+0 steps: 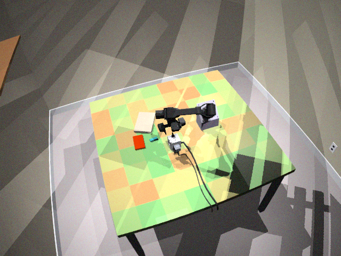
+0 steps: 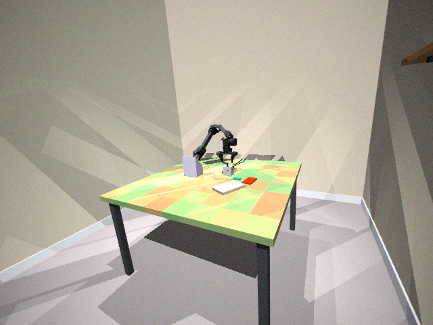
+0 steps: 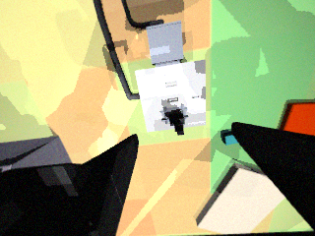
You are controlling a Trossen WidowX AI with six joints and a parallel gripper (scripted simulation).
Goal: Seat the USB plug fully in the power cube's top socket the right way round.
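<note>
Right now the dark USB plug is 20 mm below my gripper tip. Also, from my gripper tip: beige pad (120 mm ahead, 280 mm to the right, 100 mm below); then cyan block (120 mm ahead, 90 mm to the right, 110 mm below).
</note>
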